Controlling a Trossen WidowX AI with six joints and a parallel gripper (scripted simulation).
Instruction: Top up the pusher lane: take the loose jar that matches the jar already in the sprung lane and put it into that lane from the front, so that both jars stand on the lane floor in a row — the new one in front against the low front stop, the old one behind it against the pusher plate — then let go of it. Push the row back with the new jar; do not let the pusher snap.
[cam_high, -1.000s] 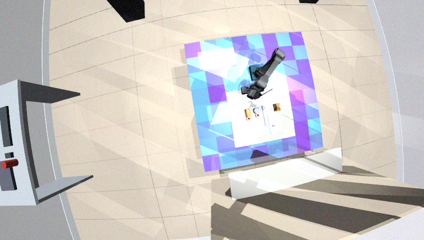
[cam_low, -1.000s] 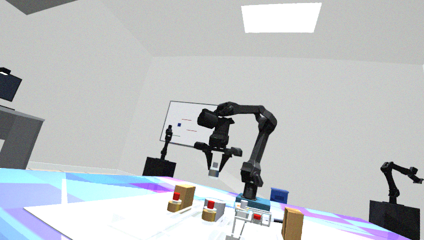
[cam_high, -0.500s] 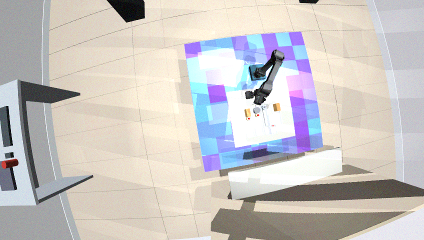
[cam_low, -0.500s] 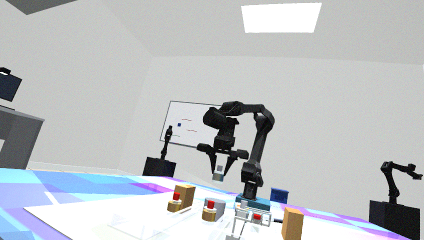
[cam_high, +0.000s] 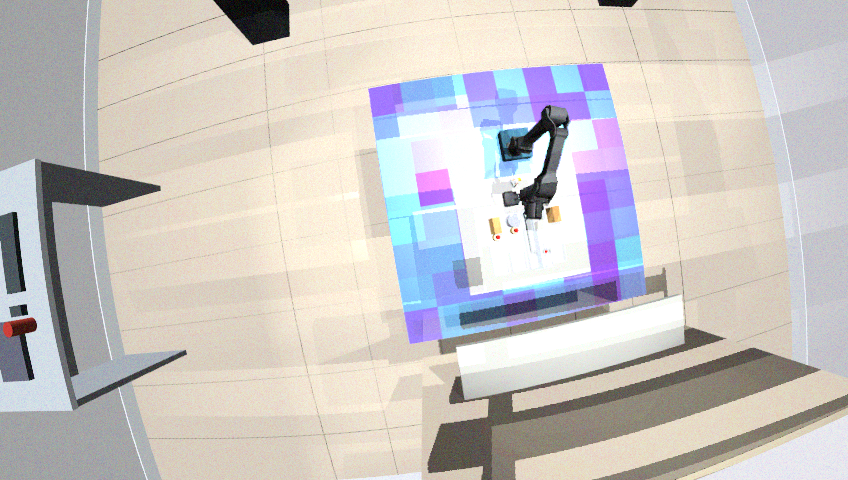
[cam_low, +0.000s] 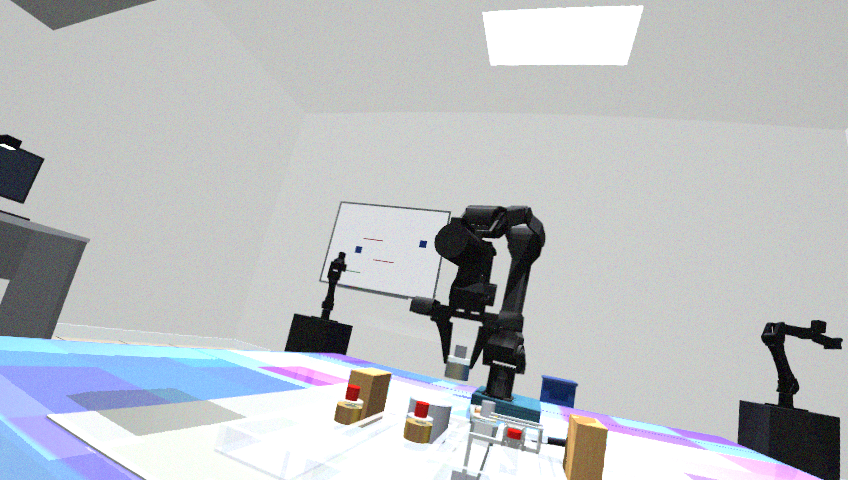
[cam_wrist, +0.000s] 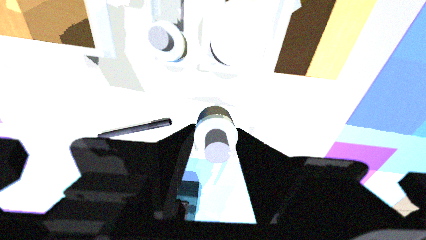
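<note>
Right now my gripper tip is 9 cm short of the grey block, 1 cm to the left of it and 7 cm above it. Round my gripper tip: pusher lane (22 cm ahead, 10 cm to the left, 8 cm below); then small red part (25 cm ahead, 12 cm to the left, 3 cm below).
</note>
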